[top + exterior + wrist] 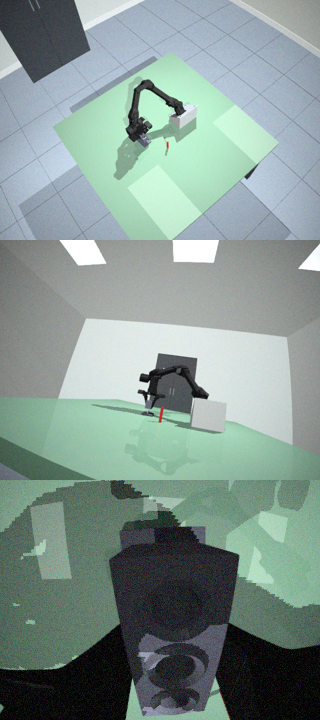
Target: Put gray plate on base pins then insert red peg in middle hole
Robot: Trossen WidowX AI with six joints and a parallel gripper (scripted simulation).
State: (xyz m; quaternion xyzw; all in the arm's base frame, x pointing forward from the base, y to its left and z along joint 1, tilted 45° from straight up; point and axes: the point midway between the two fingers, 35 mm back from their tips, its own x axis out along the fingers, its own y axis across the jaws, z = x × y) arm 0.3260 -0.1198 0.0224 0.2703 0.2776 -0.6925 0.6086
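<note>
Now: the red peg 90 mm behind my gripper tip, 190 mm to the left of it and 10 mm below it. Round my gripper tip: gray plate (30 mm above).
</note>
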